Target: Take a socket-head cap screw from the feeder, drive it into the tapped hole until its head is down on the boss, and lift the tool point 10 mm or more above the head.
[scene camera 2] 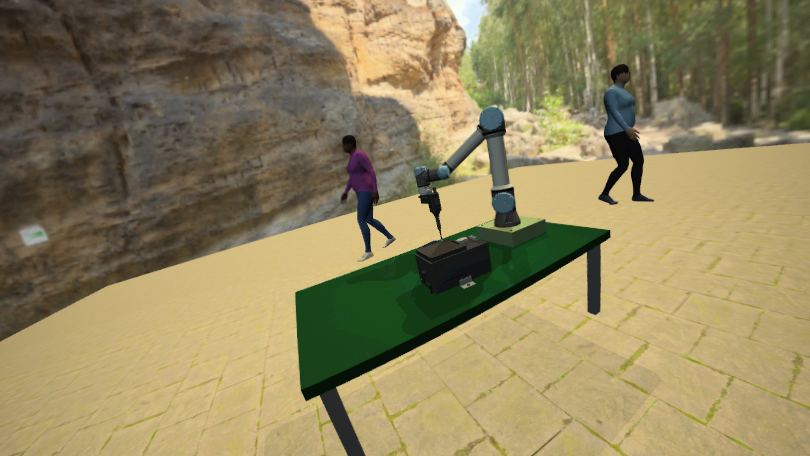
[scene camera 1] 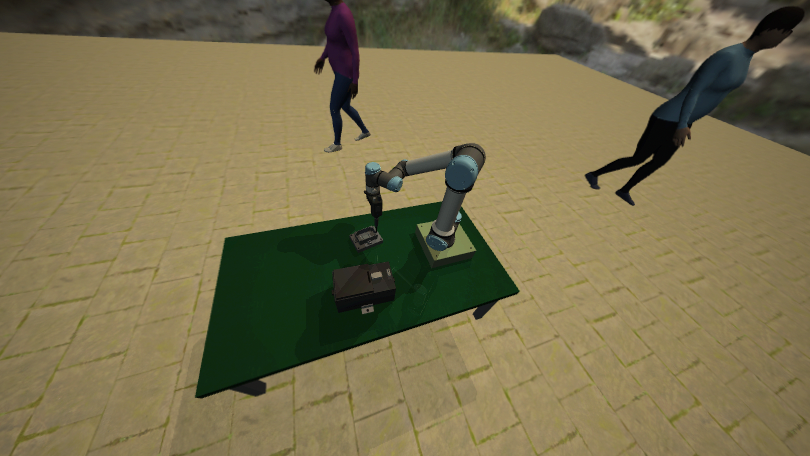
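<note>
My screwdriver (scene camera 1: pixel 376 228) (scene camera 2: pixel 440 236) points down, with its tip at the right rear corner of the small grey housing (scene camera 1: pixel 358 245) in scene camera 1. The tip looks to be at or very near a corner boss there; any gap is too small to tell. In scene camera 2 the feeder hides the housing, and the tip shows just above the feeder's far edge. The feeder (scene camera 1: pixel 357 289) (scene camera 2: pixel 453 270) is a black box with a dark sloped lid, standing in front of the housing. The screw, its head and the tapped hole are too small to make out, so whether the bit holds a screw cannot be told.
The arm's base stands on a pale green block (scene camera 1: pixel 450 259) (scene camera 2: pixel 517 233) at the right of the green table (scene camera 1: pixel 249 317) (scene camera 2: pixel 351 334). A person in purple (scene camera 1: pixel 341 42) (scene camera 2: pixel 360 169) and a person in blue (scene camera 1: pixel 714 76) (scene camera 2: pixel 618 107) are on the paving behind the table.
</note>
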